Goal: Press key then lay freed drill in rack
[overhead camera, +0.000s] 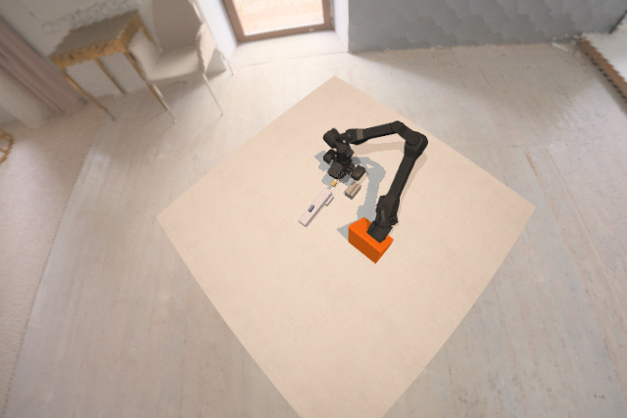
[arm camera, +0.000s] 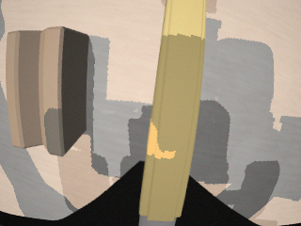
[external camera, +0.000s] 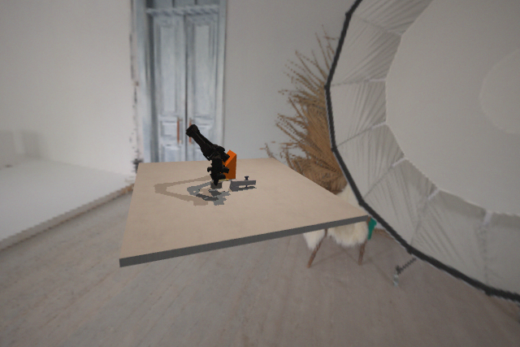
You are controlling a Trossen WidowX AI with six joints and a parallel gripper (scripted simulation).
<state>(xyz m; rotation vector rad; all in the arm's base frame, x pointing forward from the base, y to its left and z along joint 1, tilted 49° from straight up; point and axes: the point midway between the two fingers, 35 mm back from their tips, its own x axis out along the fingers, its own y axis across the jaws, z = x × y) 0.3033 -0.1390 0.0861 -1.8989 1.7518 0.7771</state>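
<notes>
Now: gripper tip 70 mm past the dark boxy part, 30 mm above it and 20 mm to the right of it. From my gripper tip the other things lie so: key (230 mm to the left, 20 mm behind, 10 mm above); grey holder (200 mm to the left, 20 mm behind, 10 mm below); drill (40 mm to the left, 30 mm above).
</notes>
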